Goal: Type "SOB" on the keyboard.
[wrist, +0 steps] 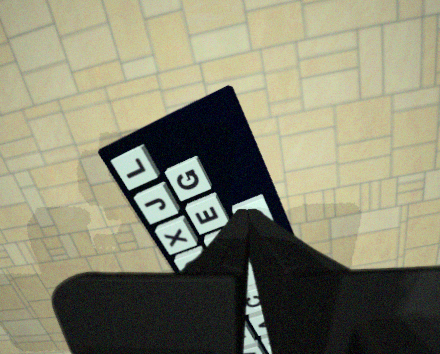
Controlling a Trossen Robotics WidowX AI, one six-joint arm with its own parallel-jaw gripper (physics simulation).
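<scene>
The dark keyboard lies slanted across the middle of the wrist view, with white keys. The L key, J key, X key, G key and E key are readable. My gripper is shut and empty. Its tips overlap a white key, hiding its letter; whether they touch it I cannot tell. No S, O or B can be read; the fingers hide much of the lower keyboard. The C key shows through the slit between the fingers.
The keyboard lies on a tan surface with a stone-tile pattern. Darker shadow patches fall on it left and right of the keyboard. The bare dark end of the keyboard points toward the top of the view.
</scene>
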